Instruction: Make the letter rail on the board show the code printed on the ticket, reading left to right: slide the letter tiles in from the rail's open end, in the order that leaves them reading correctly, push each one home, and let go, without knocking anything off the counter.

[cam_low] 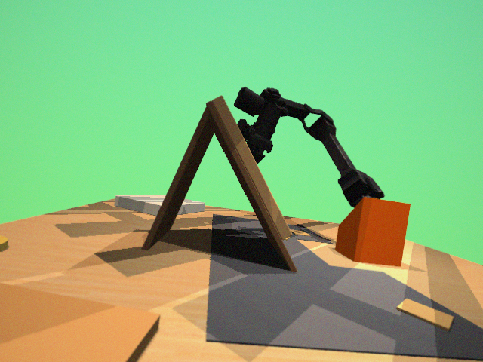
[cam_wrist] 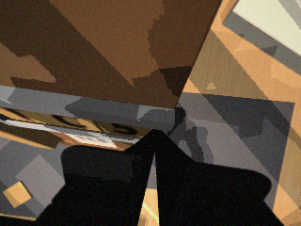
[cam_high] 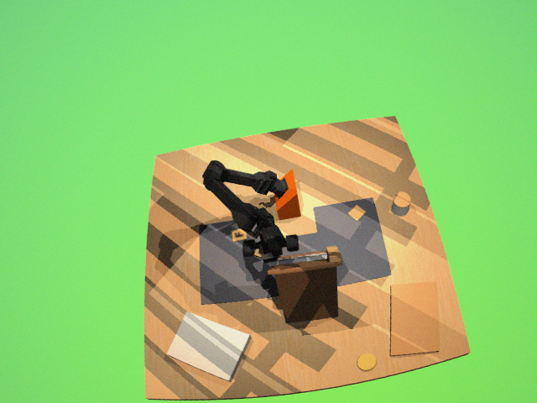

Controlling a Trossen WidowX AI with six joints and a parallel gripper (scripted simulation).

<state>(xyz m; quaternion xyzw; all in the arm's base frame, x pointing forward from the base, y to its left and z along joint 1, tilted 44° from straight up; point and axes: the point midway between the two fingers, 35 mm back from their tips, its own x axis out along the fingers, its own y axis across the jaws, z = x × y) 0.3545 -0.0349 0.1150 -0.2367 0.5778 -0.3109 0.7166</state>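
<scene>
My gripper tip is now 12 cm to the right of the white ticket, 8 cm above it and 3 cm past it. The rest, counted from my gripper tip: dark mat 17 cm below, 15 cm behind, 8 cm to the left; flat tan slab 46 cm to the left, 34 cm ahead, 16 cm below.
</scene>
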